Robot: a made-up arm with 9 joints. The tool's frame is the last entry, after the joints.
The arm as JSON. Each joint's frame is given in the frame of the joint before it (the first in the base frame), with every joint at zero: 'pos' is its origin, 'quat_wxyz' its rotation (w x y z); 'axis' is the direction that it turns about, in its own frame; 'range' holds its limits. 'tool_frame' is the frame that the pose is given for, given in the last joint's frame.
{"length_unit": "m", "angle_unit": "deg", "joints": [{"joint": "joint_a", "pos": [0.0, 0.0, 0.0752], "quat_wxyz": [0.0, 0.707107, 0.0, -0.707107], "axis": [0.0, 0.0, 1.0], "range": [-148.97, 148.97]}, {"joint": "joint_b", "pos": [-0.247, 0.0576, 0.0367], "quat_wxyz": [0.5, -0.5, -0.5, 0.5], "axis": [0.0, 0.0, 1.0], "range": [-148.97, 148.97]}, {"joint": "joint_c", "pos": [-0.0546, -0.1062, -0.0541], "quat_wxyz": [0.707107, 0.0, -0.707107, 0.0], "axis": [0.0, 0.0, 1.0], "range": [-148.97, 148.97]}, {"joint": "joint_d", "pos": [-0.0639, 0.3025, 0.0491], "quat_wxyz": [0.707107, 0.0, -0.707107, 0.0], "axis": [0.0, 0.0, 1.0], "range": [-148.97, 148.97]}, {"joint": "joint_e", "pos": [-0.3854, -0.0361, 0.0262], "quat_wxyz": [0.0, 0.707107, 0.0, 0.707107], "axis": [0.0, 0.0, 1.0], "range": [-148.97, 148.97]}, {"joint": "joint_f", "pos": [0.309, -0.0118, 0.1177], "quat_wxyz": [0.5, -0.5, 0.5, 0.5], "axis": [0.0, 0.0, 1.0], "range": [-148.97, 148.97]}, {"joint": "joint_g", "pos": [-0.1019, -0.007, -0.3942], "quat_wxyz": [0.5, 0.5, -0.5, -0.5], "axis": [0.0, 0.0, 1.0], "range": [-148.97, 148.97]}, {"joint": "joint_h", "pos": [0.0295, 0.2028, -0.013], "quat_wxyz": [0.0, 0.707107, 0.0, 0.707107], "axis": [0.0, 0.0, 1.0], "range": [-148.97, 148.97]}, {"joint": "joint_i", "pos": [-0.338, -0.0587, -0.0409], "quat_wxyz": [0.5, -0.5, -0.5, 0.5], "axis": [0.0, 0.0, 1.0], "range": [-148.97, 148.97]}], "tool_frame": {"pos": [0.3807, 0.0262, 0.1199], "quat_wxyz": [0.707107, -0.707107, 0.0, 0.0]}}
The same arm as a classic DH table. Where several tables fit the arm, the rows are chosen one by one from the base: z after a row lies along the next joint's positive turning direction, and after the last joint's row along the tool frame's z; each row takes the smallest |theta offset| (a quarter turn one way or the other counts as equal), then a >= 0, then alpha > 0; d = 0 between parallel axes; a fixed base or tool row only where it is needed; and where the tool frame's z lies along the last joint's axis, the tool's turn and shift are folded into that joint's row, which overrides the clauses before.
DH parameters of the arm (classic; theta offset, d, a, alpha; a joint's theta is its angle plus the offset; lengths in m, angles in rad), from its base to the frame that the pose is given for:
base (fixed): -1.5708 0.0752 0 1.5708
joint_a: 0 0.0367 0.0576 -1.5708
joint_b: -1.5708 0.1929 0.1062 1.5708
joint_c: 0 0.1037 -0.3025 1.5708
joint_d: 0 0.0901 0.0361 -1.5708
joint_e: -1.5708 -0.2677 0.309 -1.5708
joint_f: 0 -0.406 0.007 1.5708
joint_g: 1.5708 0.0889 0.2028 1.5708
joint_h: 0 -0.0114 0.0587 1.5708
joint_i: 0 0.4579 -0.3807 1.5708
tool (fixed): 3.1416 0.0262 0 0
Joint limits (rad, base to tool): -2.6..2.6 -2.6..2.6 -2.6..2.6 -2.6..2.6 -2.6..2.6 -2.6..2.6 -2.6..2.6 -2.6..2.6 -2.6..2.6

